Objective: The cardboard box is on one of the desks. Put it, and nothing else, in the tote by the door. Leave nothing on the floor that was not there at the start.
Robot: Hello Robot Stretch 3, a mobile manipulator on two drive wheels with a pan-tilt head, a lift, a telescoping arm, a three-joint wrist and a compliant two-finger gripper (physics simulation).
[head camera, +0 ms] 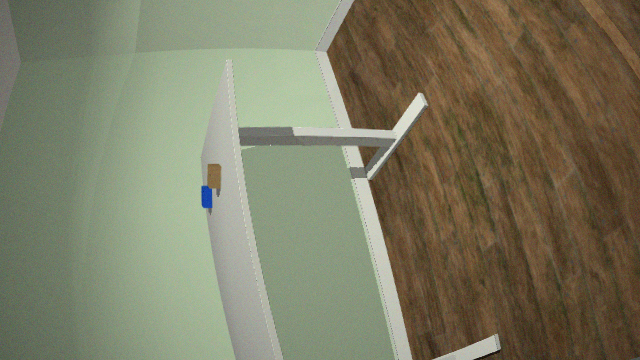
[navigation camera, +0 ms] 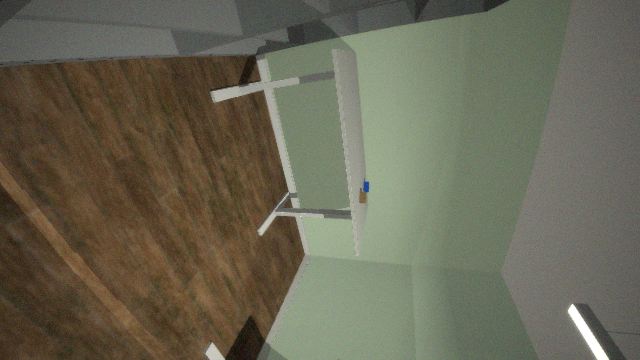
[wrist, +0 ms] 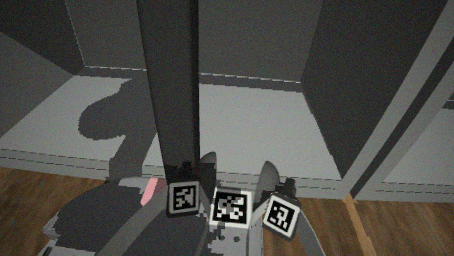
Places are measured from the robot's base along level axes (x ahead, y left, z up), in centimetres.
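Pixels of known places: gripper, fingertip midpoint: (wrist: 237, 173).
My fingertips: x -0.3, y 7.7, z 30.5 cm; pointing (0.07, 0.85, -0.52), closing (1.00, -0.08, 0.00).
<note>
Behind a point stands the place of what it marks.
A small brown box (head camera: 214, 176) @(x 170.2, y -92.5, z 97.9 cm) (navigation camera: 363, 195) @(x 171.2, y -91.3, z 98.4 cm), the cardboard-coloured thing, stands on the white desk (head camera: 239, 280) @(x 166.5, y -47.5, z 95.0 cm) (navigation camera: 351, 125) @(x 163.2, y -29.9, z 95.0 cm) against the green wall. A blue block (head camera: 206, 197) @(x 196.4, y -96.1, z 97.9 cm) (navigation camera: 366, 186) @(x 196.5, y -95.9, z 97.9 cm) stands close beside it, nearer the desk's back edge; whether they touch is too small to tell. My gripper (wrist: 237, 173) @(x -0.3, y 7.7, z 30.5 cm) is open and empty, low in the wrist view, with the dark mast beside its left finger. It is in front of a grey shelf unit's compartment, away from the desk. The tote and the door do not show in these views.
The grey shelf unit (wrist: 389, 115) @(x 25.7, y 27.1, z 25.8 cm) stands close to my gripper and spans the wrist view; it also shows along the navigation view's top. The desk's feet (head camera: 410, 117) @(x 161.1, y -118.4, z 2.5 cm) (navigation camera: 227, 93) @(x 158.1, y 4.7, z 2.5 cm) reach out over the wooden floor. A light strip (navigation camera: 75, 256) crosses the floor. A white piece (navigation camera: 214, 351) @(x 58.8, y -159.8, z 2.5 cm) shows at the bottom edge.
</note>
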